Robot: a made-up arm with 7 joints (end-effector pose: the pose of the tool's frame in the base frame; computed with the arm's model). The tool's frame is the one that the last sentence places. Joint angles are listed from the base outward.
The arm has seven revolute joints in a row. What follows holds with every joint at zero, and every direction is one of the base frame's. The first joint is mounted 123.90 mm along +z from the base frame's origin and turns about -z. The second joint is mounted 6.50 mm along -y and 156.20 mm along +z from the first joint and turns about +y. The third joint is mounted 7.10 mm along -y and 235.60 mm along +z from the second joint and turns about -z. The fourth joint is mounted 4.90 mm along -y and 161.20 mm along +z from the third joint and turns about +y. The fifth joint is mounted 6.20 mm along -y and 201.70 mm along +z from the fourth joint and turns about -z. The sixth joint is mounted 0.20 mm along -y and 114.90 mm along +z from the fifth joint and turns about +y. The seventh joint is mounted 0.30 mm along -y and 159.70 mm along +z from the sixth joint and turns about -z. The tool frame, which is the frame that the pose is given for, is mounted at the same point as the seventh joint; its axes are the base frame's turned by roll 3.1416, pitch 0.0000 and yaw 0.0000 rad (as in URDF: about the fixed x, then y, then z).
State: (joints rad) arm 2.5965 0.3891 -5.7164 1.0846 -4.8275 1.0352 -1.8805
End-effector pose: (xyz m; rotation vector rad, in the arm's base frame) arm -0.5332 0.0637 0.7220 0.5537 1.7540 -1.0120
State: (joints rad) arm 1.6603 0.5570 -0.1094 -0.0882 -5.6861 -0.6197 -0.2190
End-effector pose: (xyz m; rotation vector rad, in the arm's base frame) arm -0.0163 -0.3396 1.0521 1.7123 -2.3126 -0.1613
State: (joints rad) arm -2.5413 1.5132 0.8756 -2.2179 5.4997 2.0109 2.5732
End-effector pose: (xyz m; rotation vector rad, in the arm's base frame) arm -0.4043 -0.0192 0.3961 -1.3953 0.5257 -2.2359
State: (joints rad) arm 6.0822 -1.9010 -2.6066 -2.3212 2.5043 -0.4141 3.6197
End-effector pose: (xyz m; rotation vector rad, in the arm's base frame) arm -0.1622 -0.2655 0.5323 0.7127 -2.7185 -1.0815
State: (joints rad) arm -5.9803 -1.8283 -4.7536 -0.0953 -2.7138 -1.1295 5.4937
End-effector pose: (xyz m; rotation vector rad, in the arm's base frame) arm -0.7482 0.1177 0.0139 -0.0572 1.1923 1.3419
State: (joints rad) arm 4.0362 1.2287 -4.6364 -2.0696 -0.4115 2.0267 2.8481
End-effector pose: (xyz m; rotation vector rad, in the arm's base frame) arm -0.4505 0.1438 0.3495 -0.6488 1.8184 -1.8829
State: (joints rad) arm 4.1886 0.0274 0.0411 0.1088 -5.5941 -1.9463 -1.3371
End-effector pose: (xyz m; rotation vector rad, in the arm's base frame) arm -0.0308 -0.0923 0.9479 0.3012 1.8618 2.4780
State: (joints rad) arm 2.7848 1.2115 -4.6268 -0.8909 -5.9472 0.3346 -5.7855
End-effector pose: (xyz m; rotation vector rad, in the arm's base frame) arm -0.5276 -0.5383 0.5368 -1.7706 -1.5779 -1.5909
